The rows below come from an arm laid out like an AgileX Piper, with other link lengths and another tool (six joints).
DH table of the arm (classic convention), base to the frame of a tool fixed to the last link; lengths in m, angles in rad. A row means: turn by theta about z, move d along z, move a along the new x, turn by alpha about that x. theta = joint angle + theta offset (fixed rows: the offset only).
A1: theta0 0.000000, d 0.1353, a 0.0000, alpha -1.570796
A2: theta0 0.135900, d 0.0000, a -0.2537, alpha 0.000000
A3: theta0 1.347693, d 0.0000, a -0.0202, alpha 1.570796
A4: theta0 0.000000, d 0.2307, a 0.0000, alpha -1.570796
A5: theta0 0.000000, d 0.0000, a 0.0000, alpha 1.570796
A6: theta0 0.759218, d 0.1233, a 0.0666, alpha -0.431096
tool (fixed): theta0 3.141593, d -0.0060, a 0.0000, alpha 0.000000
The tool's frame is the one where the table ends.
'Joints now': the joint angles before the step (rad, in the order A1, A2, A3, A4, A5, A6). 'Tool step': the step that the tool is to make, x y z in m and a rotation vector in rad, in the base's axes. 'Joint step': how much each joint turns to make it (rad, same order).
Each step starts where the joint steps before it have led.
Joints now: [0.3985, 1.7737, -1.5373, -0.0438, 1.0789, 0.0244]
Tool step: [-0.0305, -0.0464, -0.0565, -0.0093, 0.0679, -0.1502]
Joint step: [-0.1260, -0.1141, 0.4055, 0.0000, -0.2232, 0.0352]
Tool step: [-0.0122, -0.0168, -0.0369, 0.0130, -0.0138, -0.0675]
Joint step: [-0.0587, -0.0119, 0.1925, 0.0003, -0.1968, 0.0167]
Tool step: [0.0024, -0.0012, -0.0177, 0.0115, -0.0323, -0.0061]
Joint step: [-0.0092, 0.0311, 0.0500, 0.0022, -0.1153, -0.0006]
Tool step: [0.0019, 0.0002, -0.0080, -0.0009, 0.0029, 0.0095]
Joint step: [-0.0003, 0.0292, 0.0035, 0.0036, -0.0300, -0.0119]
